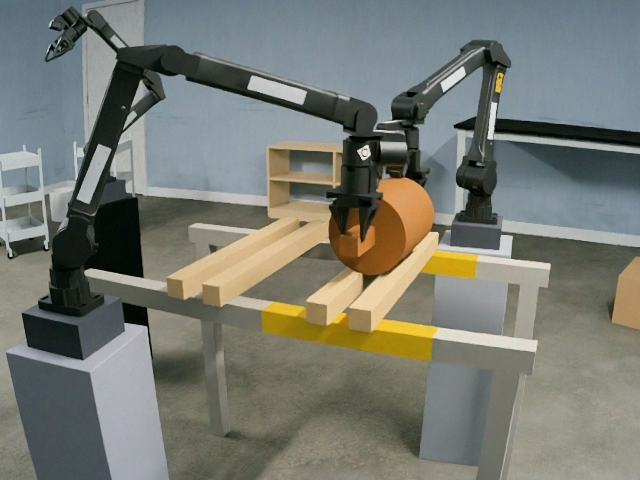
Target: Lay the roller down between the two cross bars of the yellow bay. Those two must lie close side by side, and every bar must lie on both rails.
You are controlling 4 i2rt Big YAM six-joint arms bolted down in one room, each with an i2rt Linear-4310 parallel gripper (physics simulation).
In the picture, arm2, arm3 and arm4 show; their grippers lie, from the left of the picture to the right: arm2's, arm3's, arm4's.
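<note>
The orange roller (413, 211) lies level, low over the two cross bars (338, 299) (398, 284) of the yellow bay (403, 338). These bars lie side by side with a narrow gap; the roller hides the left one's far end. Arm3's gripper (353, 235) is shut on the roller's near end stub. Arm4's gripper (412, 171) is at the roller's far end; its fingertips are hidden, and it appears shut on that end. Arm2's gripper (49, 55) is raised at the upper left, away from the roller; its finger opening is unclear. Arm1's gripper does not show.
Two more cross bars (232, 258) (263, 263) lie across the front rail (485, 351) and back rail (516, 269), left of the yellow bay. A wooden shelf (302, 212), a white cart (21, 198), a black-topped table (568, 131) and a box (628, 299) stand beyond.
</note>
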